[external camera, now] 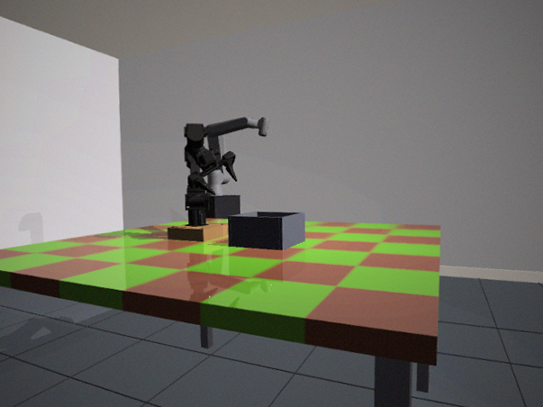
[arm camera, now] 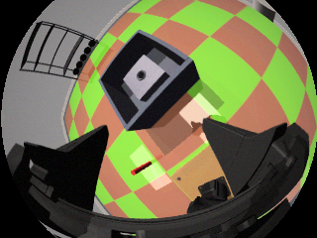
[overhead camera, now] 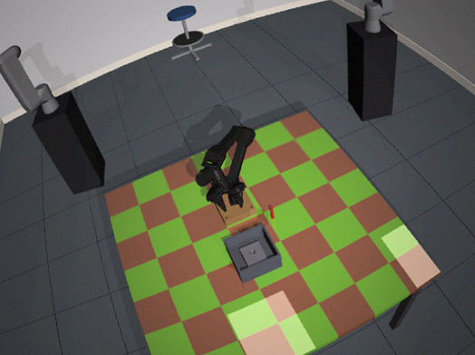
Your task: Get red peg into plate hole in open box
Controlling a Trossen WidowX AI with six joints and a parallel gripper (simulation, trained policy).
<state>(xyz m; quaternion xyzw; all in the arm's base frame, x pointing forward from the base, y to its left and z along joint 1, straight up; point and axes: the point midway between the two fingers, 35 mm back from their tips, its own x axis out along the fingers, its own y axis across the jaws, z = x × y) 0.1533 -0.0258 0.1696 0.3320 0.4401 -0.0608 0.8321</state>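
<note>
My gripper tip is 17 cm to the right of the red peg, 15 cm above it and 4 cm past it. Also, from my gripper tip: grey box 16 cm below, 16 cm ahead, 3 cm to the left; light grey plate 16 cm ahead, 14 cm below, 3 cm to the left.
</note>
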